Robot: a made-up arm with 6 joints.
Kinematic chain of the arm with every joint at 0, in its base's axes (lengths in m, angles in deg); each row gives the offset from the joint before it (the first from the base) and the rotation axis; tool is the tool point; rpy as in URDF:
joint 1: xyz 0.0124 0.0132 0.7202 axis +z
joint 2: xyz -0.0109 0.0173 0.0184 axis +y
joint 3: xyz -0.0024 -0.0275 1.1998 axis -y
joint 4: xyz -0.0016 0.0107 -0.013 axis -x
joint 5: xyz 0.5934 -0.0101 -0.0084 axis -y
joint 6: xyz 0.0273 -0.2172 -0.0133 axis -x
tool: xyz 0.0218 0.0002 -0.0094 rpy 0 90 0
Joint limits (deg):
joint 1: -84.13..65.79
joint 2: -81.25..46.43
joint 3: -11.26..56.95
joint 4: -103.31..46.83
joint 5: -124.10..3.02
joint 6: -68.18..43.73
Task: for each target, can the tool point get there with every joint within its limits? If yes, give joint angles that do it. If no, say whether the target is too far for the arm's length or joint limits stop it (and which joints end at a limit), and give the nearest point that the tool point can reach.
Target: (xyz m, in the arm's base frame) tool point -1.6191 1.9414 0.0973
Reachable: no: too far | nearest point -1.0878 1.3135 1.1856 | short by 1.364 m
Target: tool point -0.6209 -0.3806 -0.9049
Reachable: no: joint limits stop it (at a limit: joint 1, joint 2, joint 3, joint 5, joint 6) | nearest point 0.0321 -0.9933 0.9004 | short by 2.015 m
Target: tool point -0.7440 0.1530 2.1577
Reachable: yes | joints -23.08 -49.12 40.26 -32.27 -8.13 -33.39
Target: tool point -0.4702 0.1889 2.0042
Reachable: yes | joints -39.37 -45.64 19.38 -31.33 -113.64 -1.17
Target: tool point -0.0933 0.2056 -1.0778
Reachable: no: joint limits stop it (at a limit: joint 1, joint 2, joint 3, joint 5, joint 6) | nearest point 0.3997 0.9255 0.8926 | short by 2.155 m
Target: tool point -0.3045 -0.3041 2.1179
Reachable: yes | joints 43.25 -43.14 32.97 -71.71 -75.57 29.15
